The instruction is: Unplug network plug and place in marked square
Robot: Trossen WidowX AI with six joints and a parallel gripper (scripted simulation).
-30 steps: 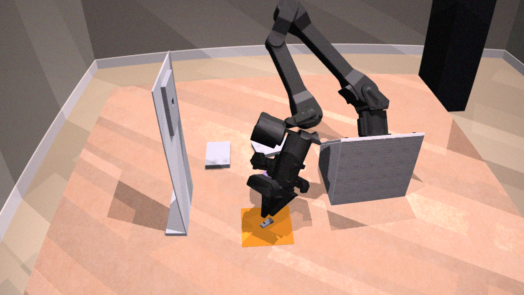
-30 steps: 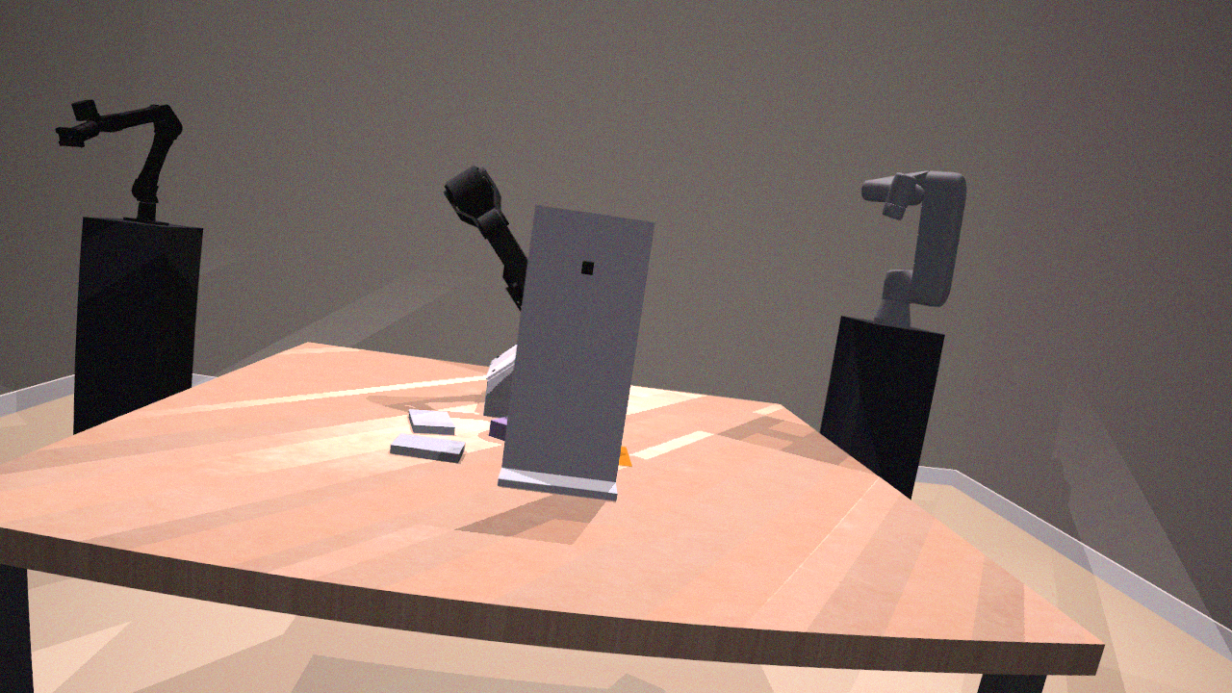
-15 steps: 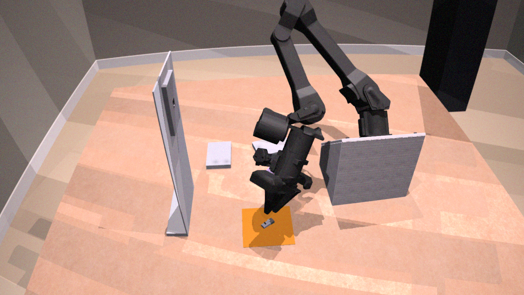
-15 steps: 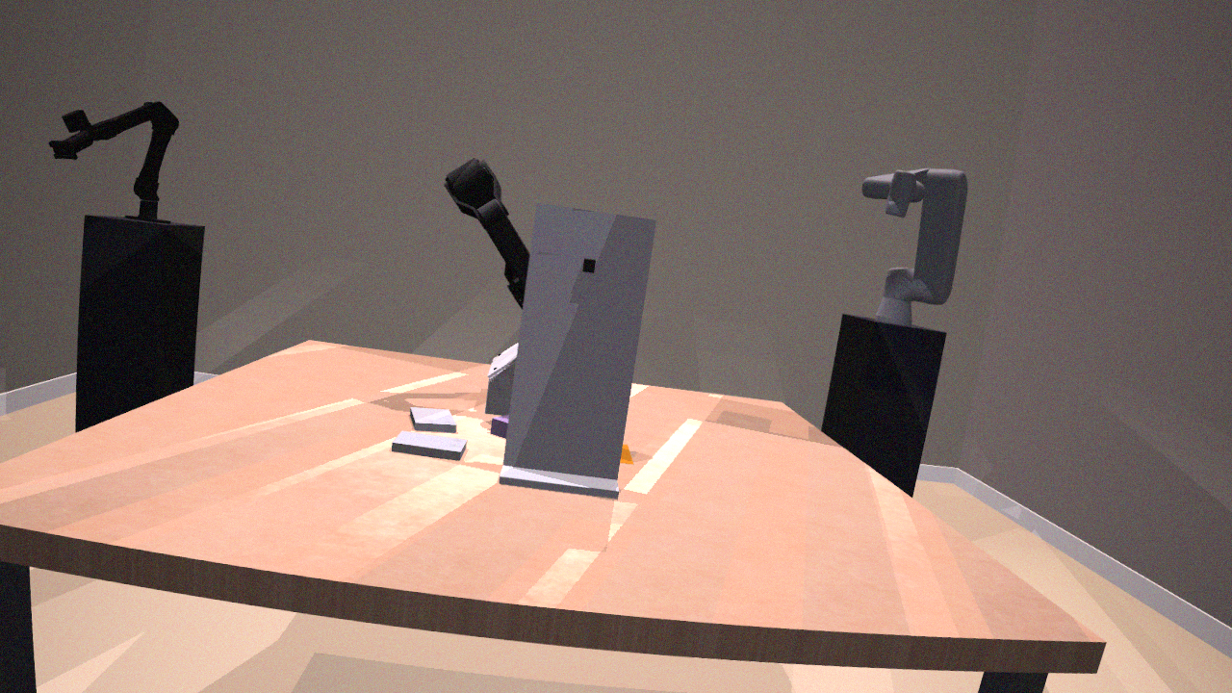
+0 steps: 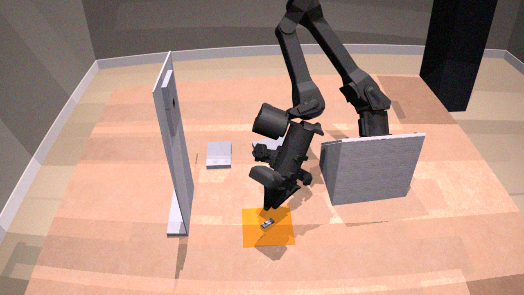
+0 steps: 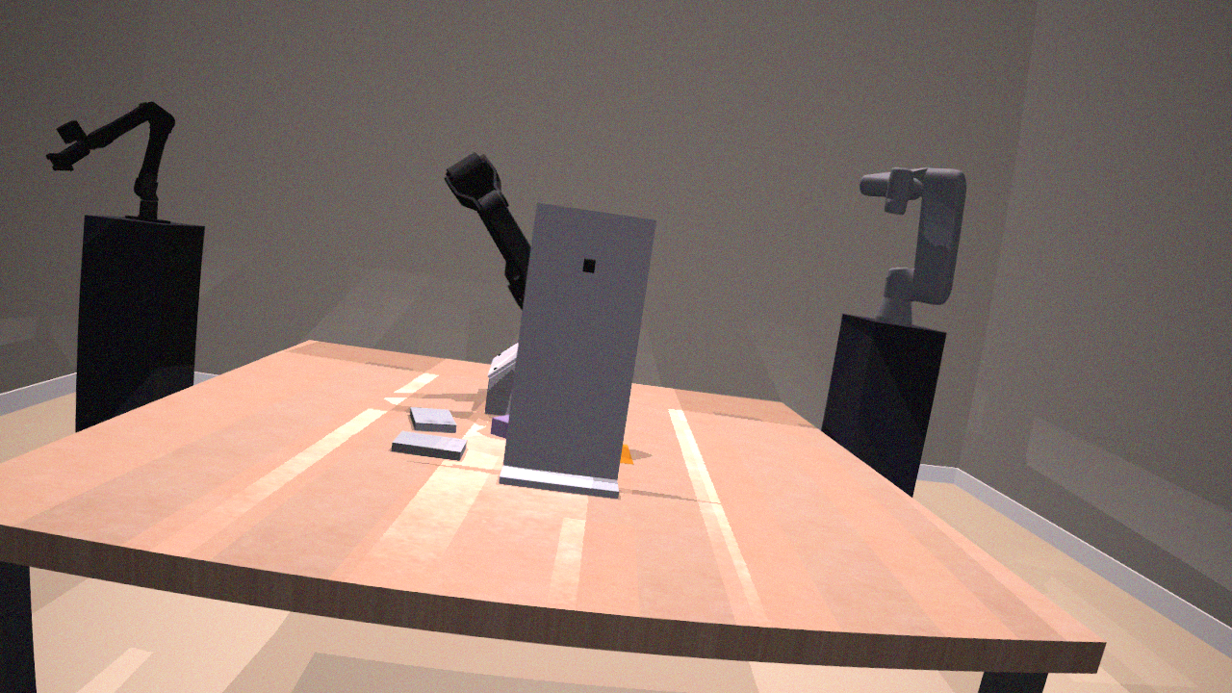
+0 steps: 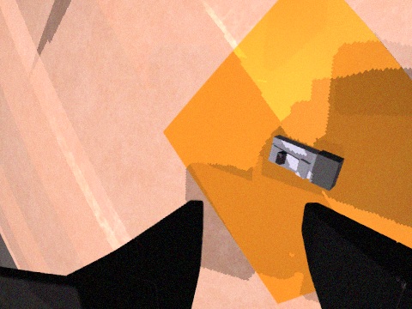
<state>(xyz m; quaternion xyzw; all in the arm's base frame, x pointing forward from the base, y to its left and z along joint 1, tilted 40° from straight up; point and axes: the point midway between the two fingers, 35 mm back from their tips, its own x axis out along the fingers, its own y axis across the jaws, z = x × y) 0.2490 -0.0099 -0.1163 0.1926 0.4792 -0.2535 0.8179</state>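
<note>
Now: the grey network plug 1 cm ahead of my gripper tip and 5 cm below it. The rest, counted from my gripper tip: grey panel: 20 cm ahead, 7 cm to the right, 13 cm above; orange marked square: 1 cm ahead, 1 cm to the left, 5 cm below.
</note>
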